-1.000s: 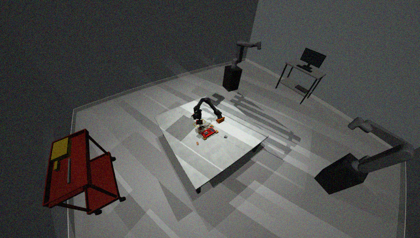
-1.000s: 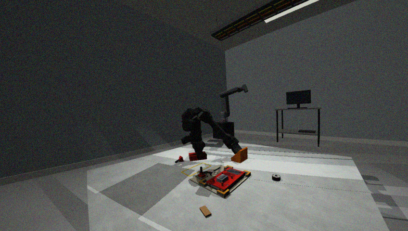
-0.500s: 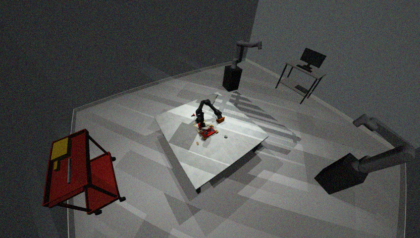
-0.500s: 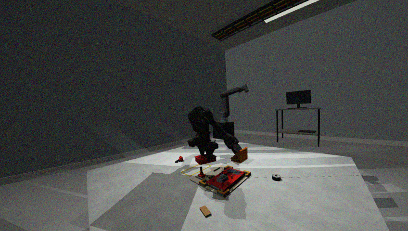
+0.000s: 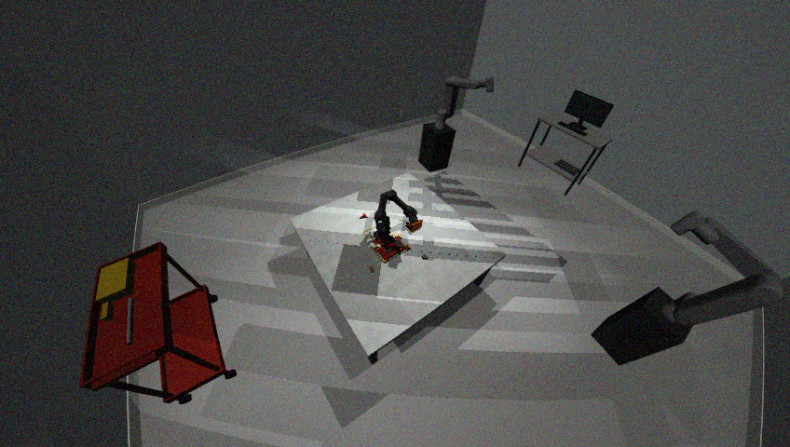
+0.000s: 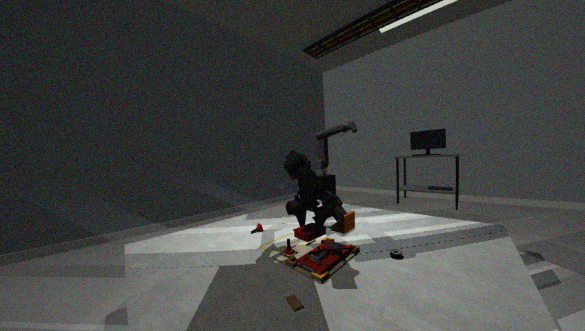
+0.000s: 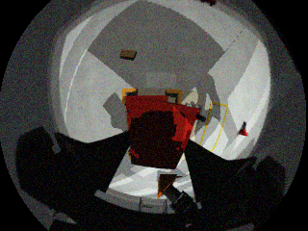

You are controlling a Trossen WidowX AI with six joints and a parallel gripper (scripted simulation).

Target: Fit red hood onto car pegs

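Right now the grey engine block is 10 mm behind my gripper tip, 40 mm to the left of it and 90 mm below it. Also, from my gripper tip: red hood: 10 mm above; then small wooden block: 170 mm ahead, 120 mm to the left, 110 mm below.
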